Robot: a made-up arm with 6 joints.
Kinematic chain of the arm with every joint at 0, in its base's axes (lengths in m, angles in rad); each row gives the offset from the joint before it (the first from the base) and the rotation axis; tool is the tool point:
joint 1: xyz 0 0 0.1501 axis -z
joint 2: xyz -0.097 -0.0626 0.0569 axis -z
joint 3: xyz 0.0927 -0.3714 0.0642 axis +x
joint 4: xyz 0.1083 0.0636 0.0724 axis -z
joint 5: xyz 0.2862 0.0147 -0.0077 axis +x
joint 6: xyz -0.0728 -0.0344 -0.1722 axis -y
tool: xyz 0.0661 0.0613 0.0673
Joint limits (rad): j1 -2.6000..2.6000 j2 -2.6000..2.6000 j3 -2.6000..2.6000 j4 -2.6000..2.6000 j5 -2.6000..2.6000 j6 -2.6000..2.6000
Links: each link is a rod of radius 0.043 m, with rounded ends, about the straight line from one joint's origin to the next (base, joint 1, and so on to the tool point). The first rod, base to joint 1, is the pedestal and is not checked.
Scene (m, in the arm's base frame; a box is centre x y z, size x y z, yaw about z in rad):
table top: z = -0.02
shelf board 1: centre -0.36 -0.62 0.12 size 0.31 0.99 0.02 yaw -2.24
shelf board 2: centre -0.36 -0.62 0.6 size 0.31 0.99 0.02 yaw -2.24
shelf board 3: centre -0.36 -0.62 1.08 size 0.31 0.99 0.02 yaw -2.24
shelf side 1: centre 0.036 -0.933 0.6 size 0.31 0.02 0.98 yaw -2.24
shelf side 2: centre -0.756 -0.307 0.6 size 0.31 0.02 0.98 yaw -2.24
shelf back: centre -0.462 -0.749 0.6 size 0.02 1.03 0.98 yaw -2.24
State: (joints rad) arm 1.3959 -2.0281 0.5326 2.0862 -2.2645 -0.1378
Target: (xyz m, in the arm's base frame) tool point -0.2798 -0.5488 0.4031
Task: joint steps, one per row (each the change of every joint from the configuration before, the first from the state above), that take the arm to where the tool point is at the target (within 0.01 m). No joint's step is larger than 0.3 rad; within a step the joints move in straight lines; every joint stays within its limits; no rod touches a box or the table.
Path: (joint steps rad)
1: 0.0239 0.2624 -0.0745 -0.1499 -0.0839 -0.1555
2: 0.0239 0.2625 -0.0745 -0.1498 -0.0838 -0.1555
3: 0.0239 0.2624 -0.0745 -0.1499 -0.0839 -0.1555
4: 0.0238 0.2625 -0.0745 -0.1499 -0.0839 -0.1555

